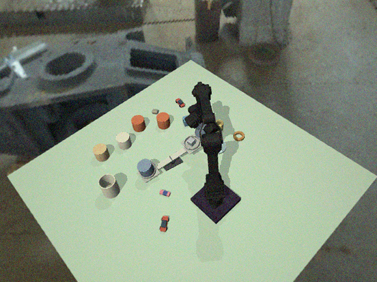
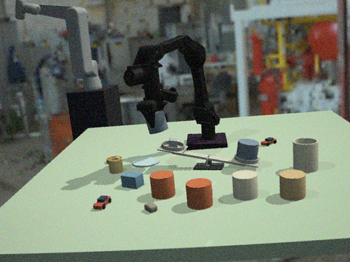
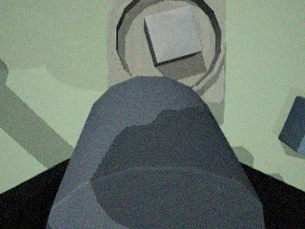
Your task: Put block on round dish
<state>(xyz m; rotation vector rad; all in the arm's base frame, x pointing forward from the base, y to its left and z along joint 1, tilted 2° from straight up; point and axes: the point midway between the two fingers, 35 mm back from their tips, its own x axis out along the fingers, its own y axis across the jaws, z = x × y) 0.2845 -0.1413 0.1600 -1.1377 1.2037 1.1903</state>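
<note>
My gripper tip is now 6 cm to the right of the grey block, 6 cm above it and 2 cm short of it. From my gripper tip the other things lie so: round dish: 15 cm below, 6 cm to the right, 3 cm behind; then pebble: 38 cm ahead, 14 cm below, 8 cm to the left; then blue box: 20 cm ahead, 13 cm below, 4 cm to the right.
</note>
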